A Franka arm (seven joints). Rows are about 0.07 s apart.
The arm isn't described. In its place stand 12 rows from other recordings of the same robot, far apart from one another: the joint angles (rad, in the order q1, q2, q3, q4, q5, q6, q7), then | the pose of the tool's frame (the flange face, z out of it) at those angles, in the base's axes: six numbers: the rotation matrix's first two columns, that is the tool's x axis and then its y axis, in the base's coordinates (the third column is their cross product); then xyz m.
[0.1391 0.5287 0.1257 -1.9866 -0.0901 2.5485 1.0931] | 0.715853 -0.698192 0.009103 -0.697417 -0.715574 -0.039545 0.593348 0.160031 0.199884
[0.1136 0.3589 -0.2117 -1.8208 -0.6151 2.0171 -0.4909] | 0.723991 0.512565 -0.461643 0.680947 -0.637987 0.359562 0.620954 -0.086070 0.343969
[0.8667 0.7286 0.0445 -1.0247 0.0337 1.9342 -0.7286] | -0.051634 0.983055 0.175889 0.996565 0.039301 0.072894 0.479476 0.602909 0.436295
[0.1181 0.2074 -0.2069 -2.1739 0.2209 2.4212 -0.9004] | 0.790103 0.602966 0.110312 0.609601 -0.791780 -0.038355 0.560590 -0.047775 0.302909
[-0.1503 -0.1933 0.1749 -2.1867 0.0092 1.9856 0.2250] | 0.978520 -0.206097 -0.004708 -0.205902 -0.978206 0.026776 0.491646 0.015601 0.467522
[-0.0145 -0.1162 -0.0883 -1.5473 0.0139 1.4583 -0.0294] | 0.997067 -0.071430 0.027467 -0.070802 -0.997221 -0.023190 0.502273 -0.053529 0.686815
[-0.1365 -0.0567 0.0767 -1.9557 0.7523 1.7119 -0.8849] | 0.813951 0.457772 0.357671 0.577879 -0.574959 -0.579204 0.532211 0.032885 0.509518
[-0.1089 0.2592 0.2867 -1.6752 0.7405 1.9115 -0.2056] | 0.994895 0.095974 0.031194 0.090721 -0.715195 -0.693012 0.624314 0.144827 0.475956
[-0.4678 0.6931 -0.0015 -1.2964 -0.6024 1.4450 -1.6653] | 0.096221 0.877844 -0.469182 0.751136 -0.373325 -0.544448 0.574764 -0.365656 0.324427
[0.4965 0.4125 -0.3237 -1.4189 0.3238 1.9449 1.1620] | 0.501095 -0.857109 -0.119446 -0.858760 -0.475440 -0.191020 0.670394 0.176916 0.486550
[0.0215 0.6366 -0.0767 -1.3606 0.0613 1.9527 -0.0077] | 0.997452 -0.057253 -0.042552 -0.057753 -0.998274 -0.010617 0.720720 -0.024398 0.344472
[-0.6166 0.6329 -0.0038 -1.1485 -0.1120 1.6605 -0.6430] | 0.985750 0.038083 -0.163848 0.041355 -0.999007 0.016602 0.580475 -0.427412 0.423199
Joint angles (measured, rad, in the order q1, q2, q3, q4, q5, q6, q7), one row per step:
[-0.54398, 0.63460, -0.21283, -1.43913, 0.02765, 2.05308, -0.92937]
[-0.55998, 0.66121, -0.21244, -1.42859, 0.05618, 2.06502, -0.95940]
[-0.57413, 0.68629, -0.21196, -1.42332, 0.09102, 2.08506, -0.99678]
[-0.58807, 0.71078, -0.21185, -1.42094, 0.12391, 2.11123, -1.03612]
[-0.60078, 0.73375, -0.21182, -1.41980, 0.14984, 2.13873, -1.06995]
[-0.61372, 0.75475, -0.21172, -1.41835, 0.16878, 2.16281, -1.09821]
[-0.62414, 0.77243, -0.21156, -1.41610, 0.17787, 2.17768, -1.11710]
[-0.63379, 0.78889, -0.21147, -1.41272, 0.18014, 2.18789, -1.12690]
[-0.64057, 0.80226, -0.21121, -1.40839, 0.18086, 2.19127, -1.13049]
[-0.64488, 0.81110, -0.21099, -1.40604, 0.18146, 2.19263, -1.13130]
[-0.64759, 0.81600, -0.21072, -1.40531, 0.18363, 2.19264, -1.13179]
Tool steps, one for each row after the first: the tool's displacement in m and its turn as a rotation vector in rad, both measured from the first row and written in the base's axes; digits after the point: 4 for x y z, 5 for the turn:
[-0.0036, -0.0090, -0.0131, 0.01888, -0.01012, 0.00308]
[-0.0069, -0.0167, -0.0269, 0.03819, -0.02770, 0.01162]
[-0.0108, -0.0246, -0.0411, 0.05199, -0.04691, 0.02198]
[-0.0151, -0.0320, -0.0547, 0.05916, -0.06310, 0.03051]
[-0.0202, -0.0395, -0.0670, 0.06260, -0.07441, 0.03627]
[-0.0248, -0.0453, -0.0774, 0.06492, -0.07681, 0.04014]
[-0.0294, -0.0506, -0.0868, 0.06560, -0.07381, 0.03945]
[-0.0327, -0.0540, -0.0942, 0.06841, -0.06892, 0.03642]
[-0.0349, -0.0560, -0.0995, 0.07139, -0.06497, 0.03284]
[-0.0364, -0.0570, -0.1027, 0.07499, -0.06325, 0.02946]

